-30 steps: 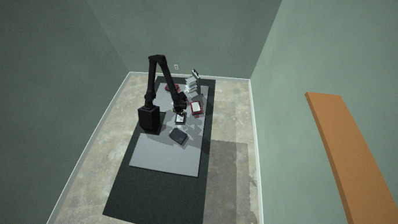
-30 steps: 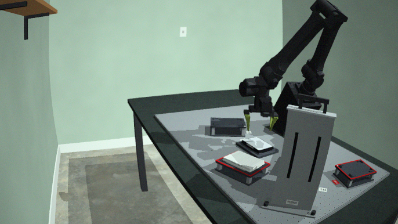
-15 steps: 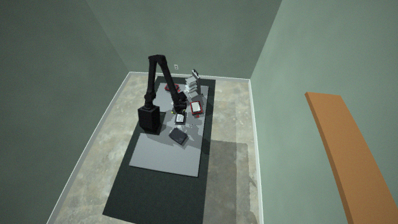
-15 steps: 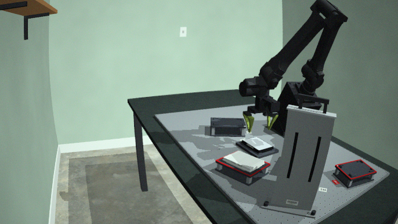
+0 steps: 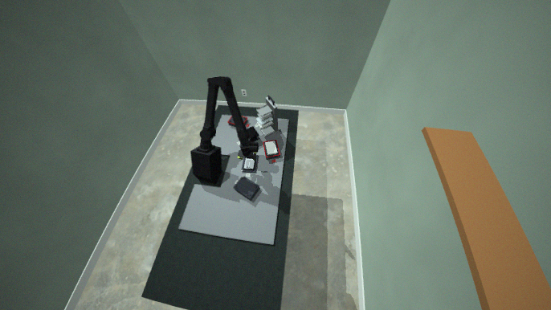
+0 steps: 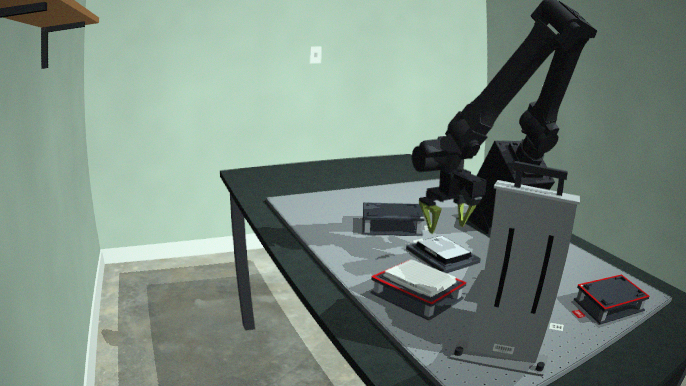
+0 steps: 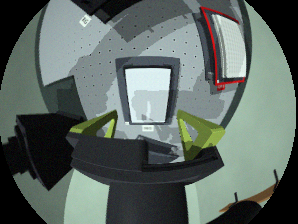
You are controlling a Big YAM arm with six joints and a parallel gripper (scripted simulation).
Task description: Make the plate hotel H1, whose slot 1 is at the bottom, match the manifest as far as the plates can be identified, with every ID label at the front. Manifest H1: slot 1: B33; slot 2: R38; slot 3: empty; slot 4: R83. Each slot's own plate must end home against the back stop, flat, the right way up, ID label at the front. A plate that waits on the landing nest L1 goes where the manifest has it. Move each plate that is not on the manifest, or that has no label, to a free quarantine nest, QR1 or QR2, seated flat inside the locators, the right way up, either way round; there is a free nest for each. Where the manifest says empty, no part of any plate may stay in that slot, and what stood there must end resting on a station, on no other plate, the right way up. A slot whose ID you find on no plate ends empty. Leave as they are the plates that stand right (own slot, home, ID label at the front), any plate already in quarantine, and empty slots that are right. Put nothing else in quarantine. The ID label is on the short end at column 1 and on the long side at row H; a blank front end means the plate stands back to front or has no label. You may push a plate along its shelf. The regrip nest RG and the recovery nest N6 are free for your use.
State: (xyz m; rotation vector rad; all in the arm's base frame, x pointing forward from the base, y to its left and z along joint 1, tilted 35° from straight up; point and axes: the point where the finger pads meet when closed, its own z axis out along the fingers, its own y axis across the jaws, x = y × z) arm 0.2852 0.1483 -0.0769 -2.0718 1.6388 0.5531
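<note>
Right now my hand is 100 mm to the left of the N6 label, 80 mm above it and 20 mm short of it. From my hand the other things lie so: plate (380 mm to the left, 70 mm above, 10 mm ahead); then plate hotel H1 (440 mm to the left, 70 mm above, 60 mm ahead).
</note>
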